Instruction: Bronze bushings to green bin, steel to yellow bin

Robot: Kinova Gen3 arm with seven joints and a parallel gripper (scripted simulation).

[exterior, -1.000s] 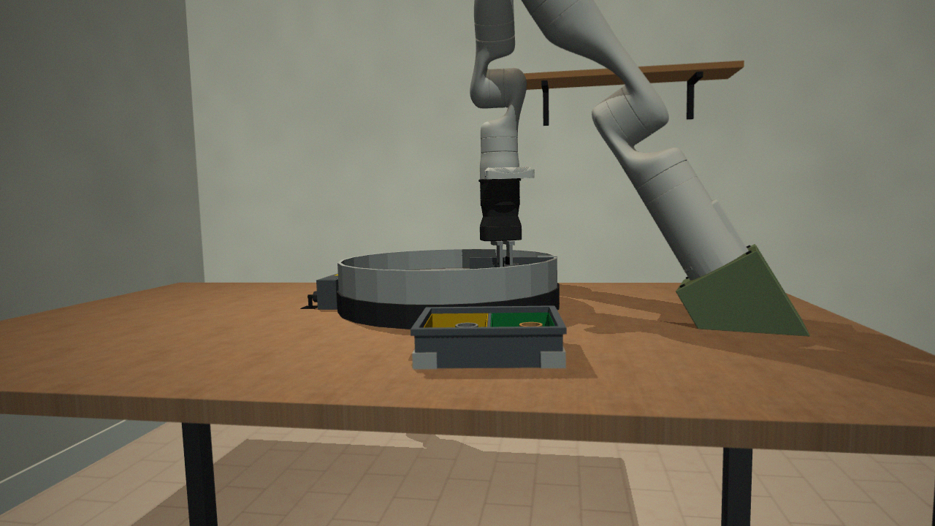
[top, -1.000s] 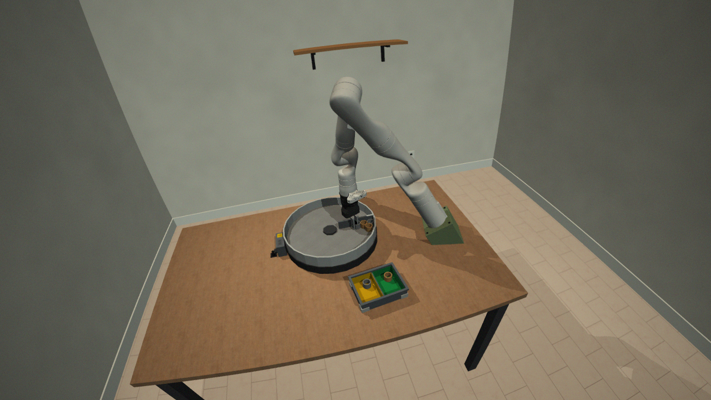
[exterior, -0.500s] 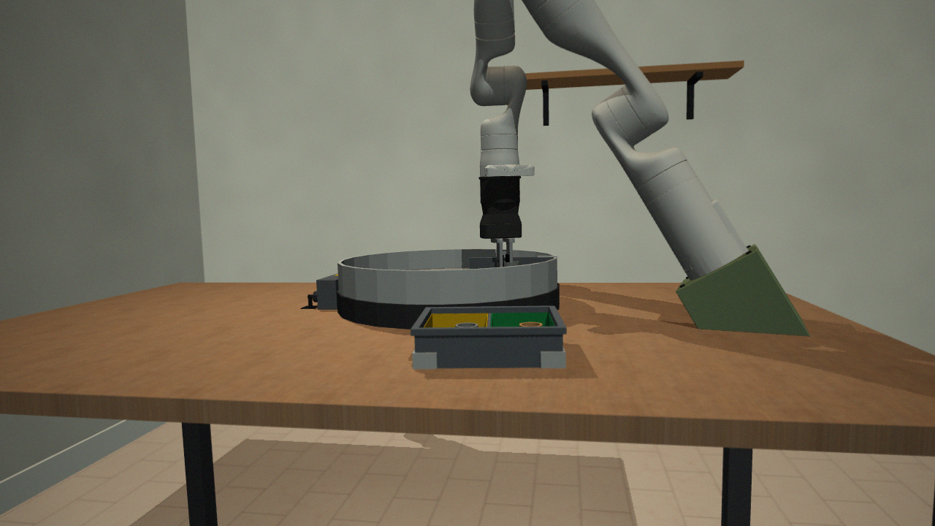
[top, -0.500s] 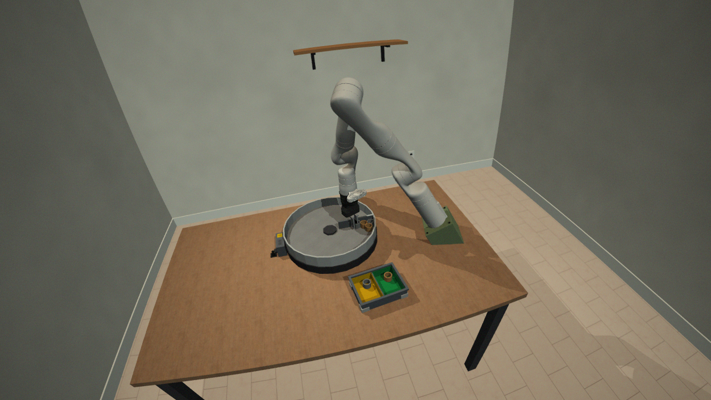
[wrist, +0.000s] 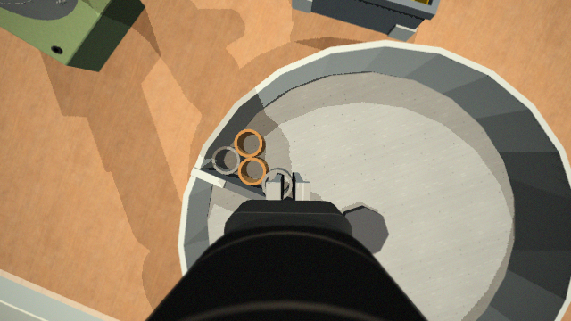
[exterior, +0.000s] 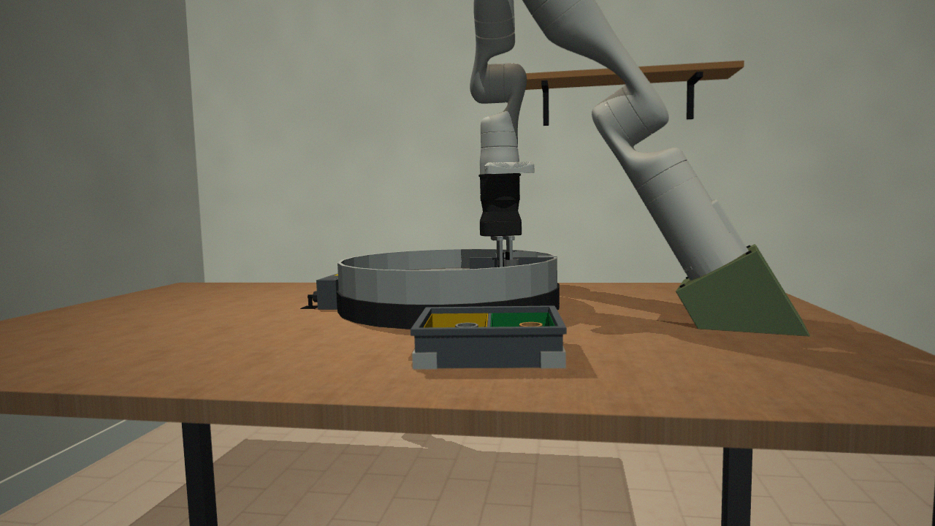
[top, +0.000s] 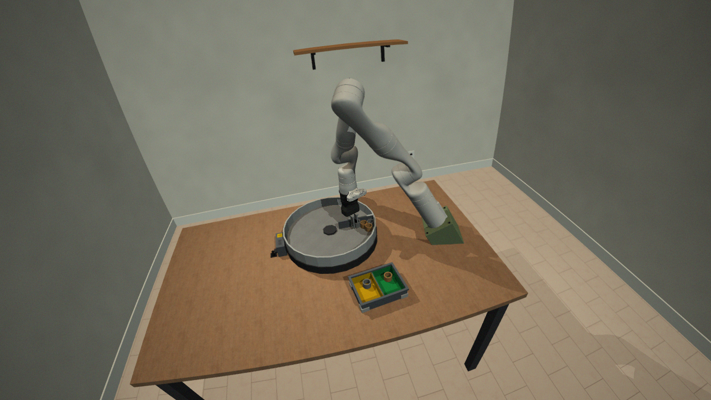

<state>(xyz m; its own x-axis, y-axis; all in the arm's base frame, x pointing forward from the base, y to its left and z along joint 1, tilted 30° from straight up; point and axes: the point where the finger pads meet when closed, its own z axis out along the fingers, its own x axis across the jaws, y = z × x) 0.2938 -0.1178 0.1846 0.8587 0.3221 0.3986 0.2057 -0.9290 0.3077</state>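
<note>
Now: the bin 32 cm to the left of my hand, 7 cm below it and 4 cm ahead of it. Also, from my hand: grey turntable: 11 cm ahead, 4 cm to the right, 4 cm below.
</note>
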